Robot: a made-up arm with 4 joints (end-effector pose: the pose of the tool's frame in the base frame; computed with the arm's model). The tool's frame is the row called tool. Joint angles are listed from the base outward.
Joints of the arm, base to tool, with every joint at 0 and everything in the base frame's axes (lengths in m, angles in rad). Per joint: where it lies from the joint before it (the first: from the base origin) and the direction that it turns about. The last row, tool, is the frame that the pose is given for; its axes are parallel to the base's.
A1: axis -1 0 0 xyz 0.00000 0.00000 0.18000
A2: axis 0 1 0 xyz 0.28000 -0.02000 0.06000
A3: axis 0 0 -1 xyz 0.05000 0.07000 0.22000
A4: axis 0 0 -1 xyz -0.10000 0.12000 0.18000
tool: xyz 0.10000 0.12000 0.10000
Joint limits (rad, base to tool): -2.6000..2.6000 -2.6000..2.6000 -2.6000..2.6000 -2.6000..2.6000
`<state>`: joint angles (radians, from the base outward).
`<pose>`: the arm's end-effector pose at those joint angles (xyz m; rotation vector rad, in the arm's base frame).
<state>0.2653 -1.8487 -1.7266 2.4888</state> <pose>-0.2288 -0.0424 0.2134 0.5122 -1.7761 -0.2884</pose>
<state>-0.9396 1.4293 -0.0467 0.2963</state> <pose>0.7850 0.1030 0.4228 0.5926 1.3836 0.4681</pose>
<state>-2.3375 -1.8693 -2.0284 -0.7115</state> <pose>-0.1531 0.2814 0.2233 -0.4321 -1.2974 0.1737</pose>
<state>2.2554 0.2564 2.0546 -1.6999</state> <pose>0.7339 0.2532 -0.2339 -2.2575 -0.2636 -0.4778</pose>
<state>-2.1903 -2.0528 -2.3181 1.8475</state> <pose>-0.1930 0.0657 0.2851 0.8983 -1.2307 -1.7246</pose>
